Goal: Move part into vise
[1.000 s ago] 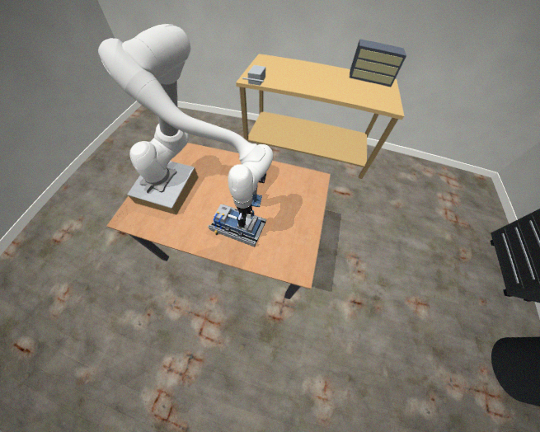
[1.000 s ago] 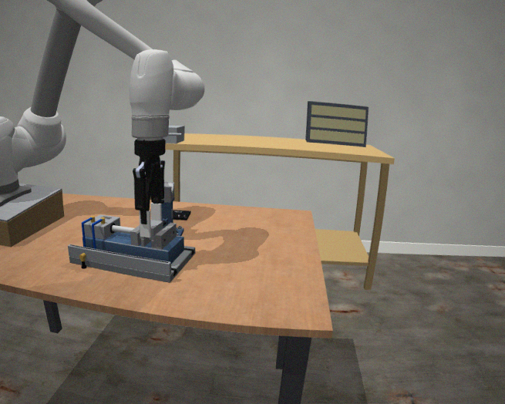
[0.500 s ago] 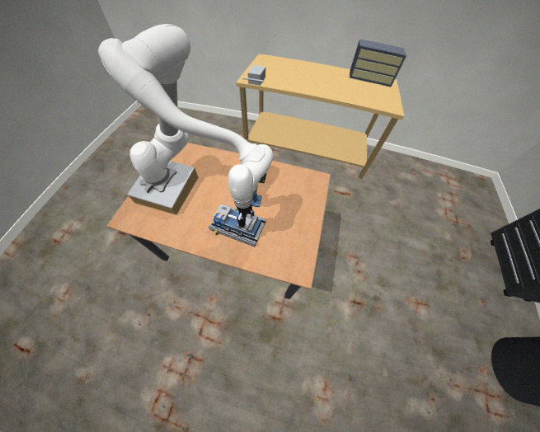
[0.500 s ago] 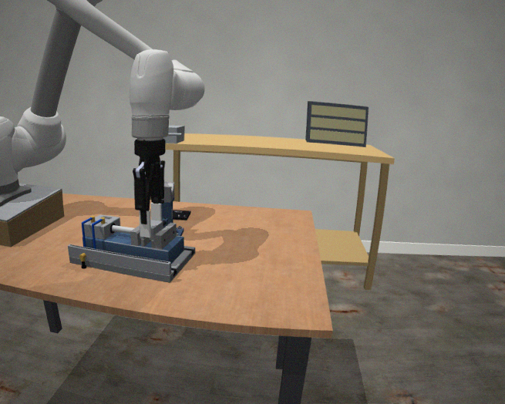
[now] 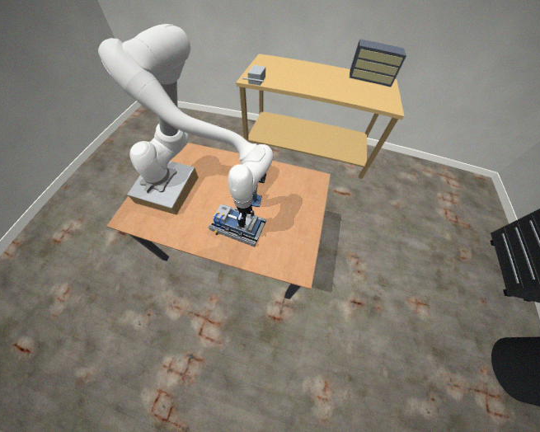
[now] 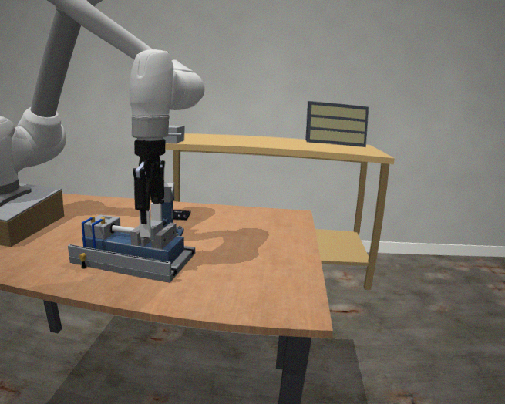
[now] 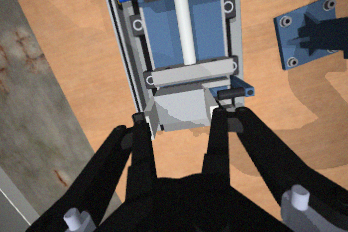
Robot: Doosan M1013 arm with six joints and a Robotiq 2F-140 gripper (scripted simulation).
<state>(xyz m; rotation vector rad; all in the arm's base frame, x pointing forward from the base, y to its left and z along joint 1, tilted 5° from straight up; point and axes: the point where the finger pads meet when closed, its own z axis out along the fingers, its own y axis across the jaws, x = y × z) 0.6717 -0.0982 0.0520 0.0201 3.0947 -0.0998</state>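
Right now my hand is 3 cm above the part. Also, from my hand: work stop 7 cm to the left, 3 cm below; then moving jaw 4 cm below, 4 cm behind, 2 cm to the left; then fixed jaw 4 cm below, 3 cm ahead, 2 cm to the left.
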